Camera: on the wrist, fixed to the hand. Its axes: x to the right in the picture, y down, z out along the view.
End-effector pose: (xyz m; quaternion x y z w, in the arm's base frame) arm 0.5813 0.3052 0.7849 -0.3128 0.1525 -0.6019 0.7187
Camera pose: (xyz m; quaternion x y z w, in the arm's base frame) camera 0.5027 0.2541 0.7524 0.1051 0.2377 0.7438 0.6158
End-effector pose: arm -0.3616 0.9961 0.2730 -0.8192 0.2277 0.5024 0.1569
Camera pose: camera -0.2642 0.9865 0.2889 -0.2764 -0.8066 -0.2285 0.4698
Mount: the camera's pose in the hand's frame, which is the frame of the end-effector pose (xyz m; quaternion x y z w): 0.0260 -0.0440 -0.0850 -0.0117 0.0925 -0.9956 0.0017
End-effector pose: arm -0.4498 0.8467 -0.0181 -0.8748 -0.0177 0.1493 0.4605
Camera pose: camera -0.3967 0.8084 0.0564 -0.0031 -0.8302 -0.5394 0.1408
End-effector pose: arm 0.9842 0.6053 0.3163 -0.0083 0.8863 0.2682 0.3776
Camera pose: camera 0.9187 0.5316 0.3267 -0.9116 0.0250 -0.3659 0.1856
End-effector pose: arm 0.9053 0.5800 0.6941 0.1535 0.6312 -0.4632 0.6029
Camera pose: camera 0.8137 0.6129 0.6749 0.5924 -0.2151 0.5795 0.5167
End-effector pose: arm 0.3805 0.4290 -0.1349 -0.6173 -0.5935 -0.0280 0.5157
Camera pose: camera 0.4037 0.3800 -0.0519 0.5864 -0.5676 -0.5775 0.0207
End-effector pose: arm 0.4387 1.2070 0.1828 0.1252 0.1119 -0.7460 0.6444
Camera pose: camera 0.3952 1.2170 0.0942 0.0497 -0.1932 0.6300 0.7506
